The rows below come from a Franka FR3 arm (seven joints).
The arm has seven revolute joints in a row. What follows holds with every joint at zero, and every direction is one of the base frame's. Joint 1 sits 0.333 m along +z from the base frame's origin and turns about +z. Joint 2 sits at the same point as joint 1 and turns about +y. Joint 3 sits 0.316 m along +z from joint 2 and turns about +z. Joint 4 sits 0.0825 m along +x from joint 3 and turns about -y. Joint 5 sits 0.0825 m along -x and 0.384 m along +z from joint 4 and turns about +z. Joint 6 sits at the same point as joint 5 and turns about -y. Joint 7 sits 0.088 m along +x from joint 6 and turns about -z. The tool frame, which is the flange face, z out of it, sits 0.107 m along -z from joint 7; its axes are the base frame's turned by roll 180, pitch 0 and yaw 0 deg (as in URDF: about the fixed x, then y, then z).
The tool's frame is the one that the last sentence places.
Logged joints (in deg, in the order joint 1, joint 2, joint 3, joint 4, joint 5, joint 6, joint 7), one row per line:
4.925 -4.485 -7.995 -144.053 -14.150 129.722 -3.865
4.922 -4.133 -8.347 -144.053 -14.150 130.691 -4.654
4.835 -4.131 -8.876 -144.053 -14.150 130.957 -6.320
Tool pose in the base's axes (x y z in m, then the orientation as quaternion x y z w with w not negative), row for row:
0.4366 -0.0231 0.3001 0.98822 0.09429 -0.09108 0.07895
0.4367 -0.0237 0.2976 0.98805 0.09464 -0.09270 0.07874
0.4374 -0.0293 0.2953 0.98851 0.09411 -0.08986 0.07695
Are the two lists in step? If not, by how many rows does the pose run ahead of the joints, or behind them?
The pose runs 2 rows behind the joints: the pose in row i belongs to the joints in row i - 2.
